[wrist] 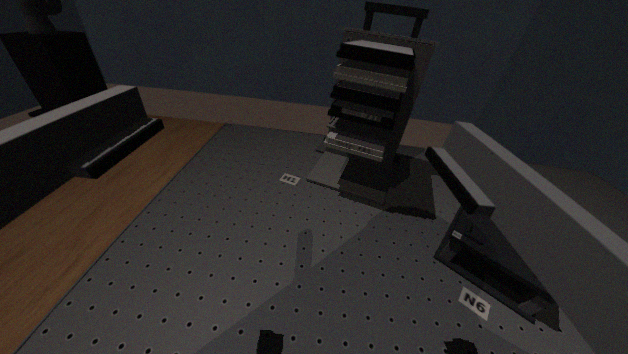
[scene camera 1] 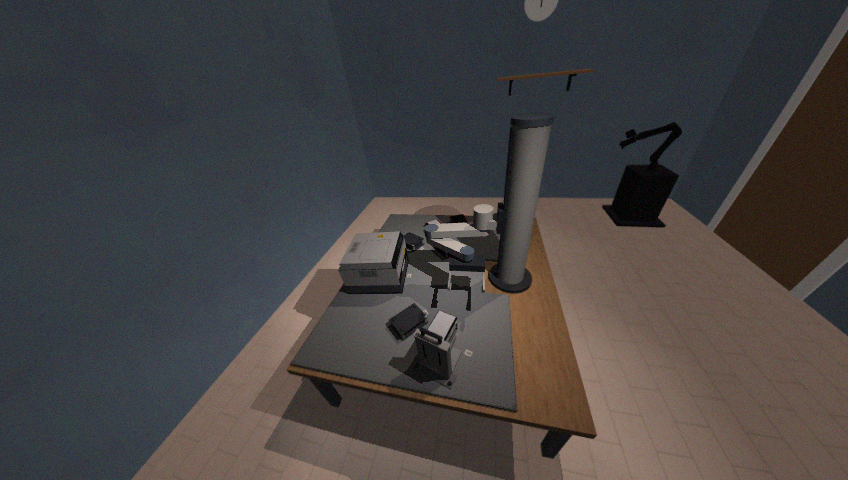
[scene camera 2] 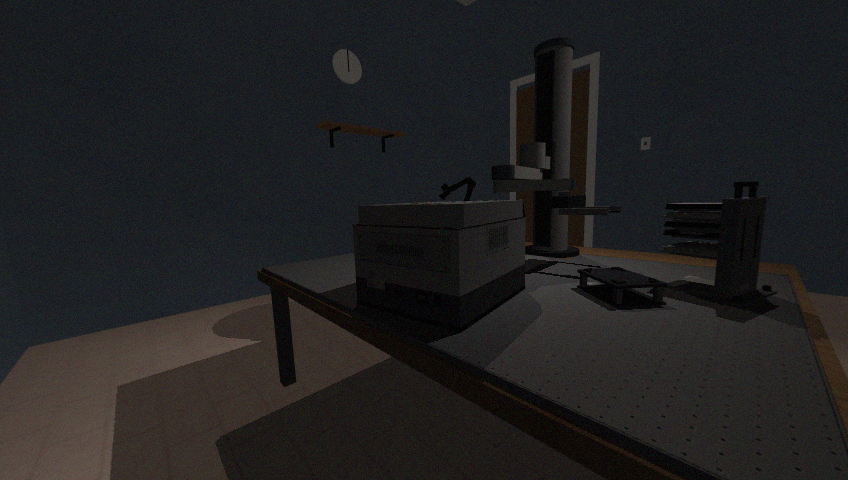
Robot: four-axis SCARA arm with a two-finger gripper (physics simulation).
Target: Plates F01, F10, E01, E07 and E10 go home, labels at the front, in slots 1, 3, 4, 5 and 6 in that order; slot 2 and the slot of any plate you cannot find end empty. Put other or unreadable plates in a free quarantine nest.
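Where they show: gripper, between the fingertips: (wrist: 298, 121) (scene camera 1: 465, 290) (scene camera 2: 615, 210); arm's base, origin of its link: (scene camera 1: 509, 277) (scene camera 2: 549, 252).
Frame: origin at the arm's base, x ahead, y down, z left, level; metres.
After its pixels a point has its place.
Observation:
The rack (scene camera 1: 435, 350) @[x 0.327, y -0.205, z 0.645 m] (scene camera 2: 739, 249) @[x 0.392, y -0.132, z 0.625 m] (wrist: 422, 65) @[x 0.397, y -0.214, z 0.592 m] stands upright with a stack of several plates on its front. In the wrist view the top plate (wrist: 377, 55) @[x 0.304, y -0.229, z 0.488 m] is black with a pale lid, the one below (wrist: 371, 78) @[x 0.303, y -0.205, z 0.488 m] is pale, two black plates (wrist: 366, 97) @[x 0.303, y -0.183, z 0.489 m] (wrist: 361, 115) @[x 0.302, y -0.160, z 0.489 m] come under it, and a pale plate (wrist: 354, 146) @[x 0.303, y -0.115, z 0.489 m] is lowest, below a wider gap. Their labels are too dark and small to read. My gripper (scene camera 1: 467, 280) @[x 0.239, y -0.210, z 0.327 m] (wrist: 298, 121) @[x 0.239, y -0.210, z 0.327 m] is open and empty, held above the table short of the rack. In scene view 2 its finger (scene camera 2: 595, 209) points toward the plates.
A black raised nest (scene camera 1: 407, 321) @[x 0.521, y -0.063, z 0.439 m] (scene camera 2: 621, 277) @[x 0.538, y -0.063, z 0.430 m] (wrist: 495, 265) @[x 0.467, y -0.058, z 0.360 m] stands beside the rack; an N6 tag (wrist: 474, 303) @[x 0.456, y -0.013, z 0.337 m] shows near it. An H1 tag (wrist: 289, 178) @[x 0.209, y -0.013, z 0.529 m] lies before the rack. A grey boxy instrument (scene camera 1: 374, 261) @[x 0.744, y -0.260, z 0.227 m] (scene camera 2: 437, 261) @[x 0.970, y -0.148, z 0.222 m] and the arm's column (scene camera 1: 523, 196) @[x 0.002, y -0.579, z 0.075 m] (scene camera 2: 562, 148) @[x 0.038, y -0.461, z 0.064 m] stand farther off.

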